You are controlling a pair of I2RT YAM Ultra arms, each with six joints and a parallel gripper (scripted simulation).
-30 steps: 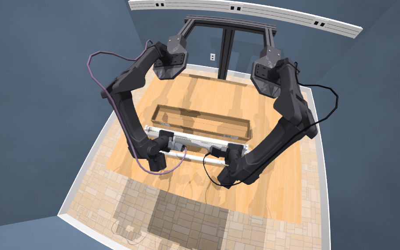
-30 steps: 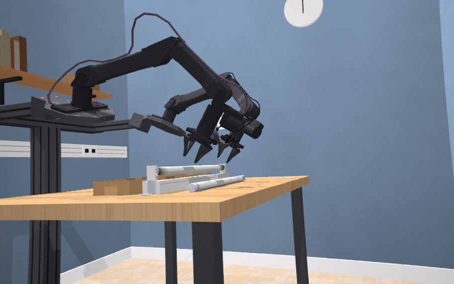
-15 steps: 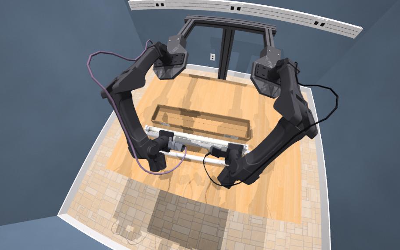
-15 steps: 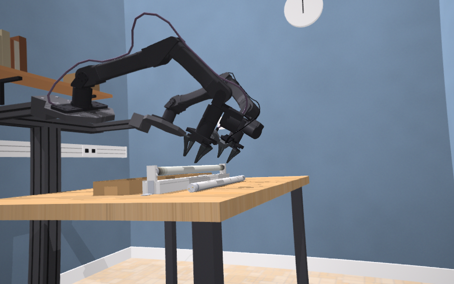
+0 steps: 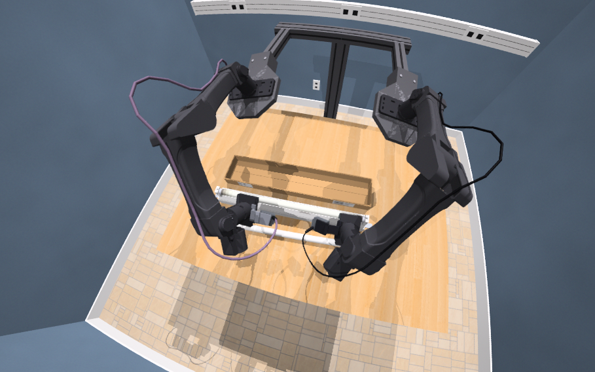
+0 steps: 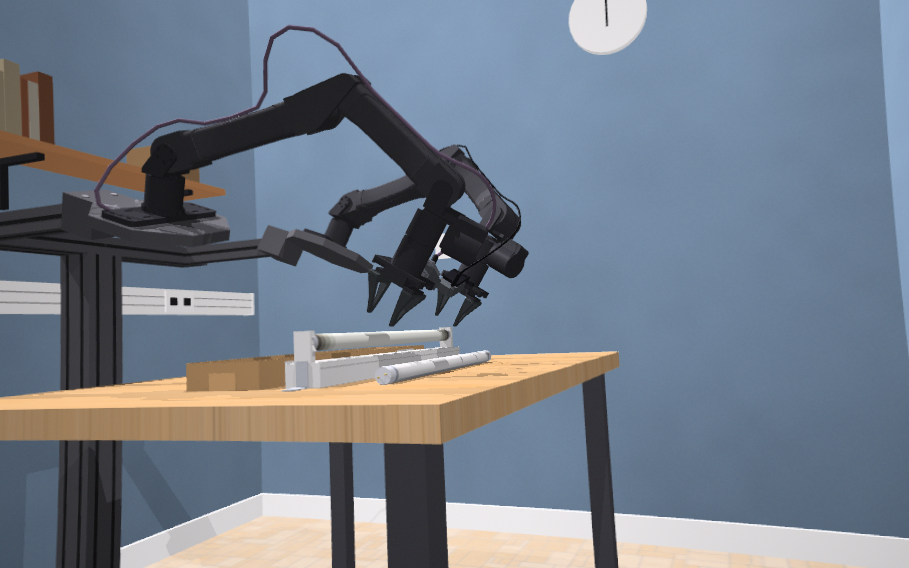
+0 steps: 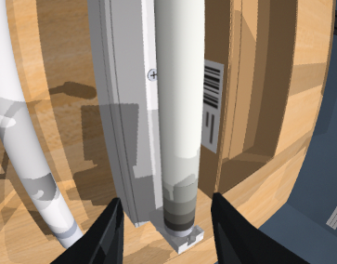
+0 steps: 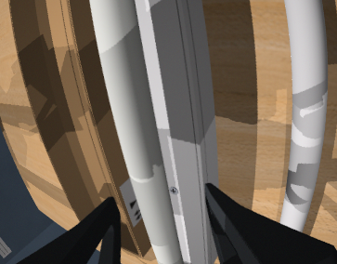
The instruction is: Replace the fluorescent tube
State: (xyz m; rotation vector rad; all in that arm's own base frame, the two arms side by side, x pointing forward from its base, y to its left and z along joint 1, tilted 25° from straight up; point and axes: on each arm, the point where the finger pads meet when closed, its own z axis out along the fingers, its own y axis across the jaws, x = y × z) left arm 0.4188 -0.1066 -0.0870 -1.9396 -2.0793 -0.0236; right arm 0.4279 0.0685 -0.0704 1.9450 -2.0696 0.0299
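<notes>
Right now the old fluorescent tube is 40 mm behind my right hand, 120 mm to the left of it and 40 mm below it. Round my right hand: light fixture (40 mm behind, 120 mm to the left, 50 mm below); LED tube (60 mm ahead, 140 mm to the left, 100 mm below); brown carton (180 mm behind, 120 mm to the left, 80 mm below).
</notes>
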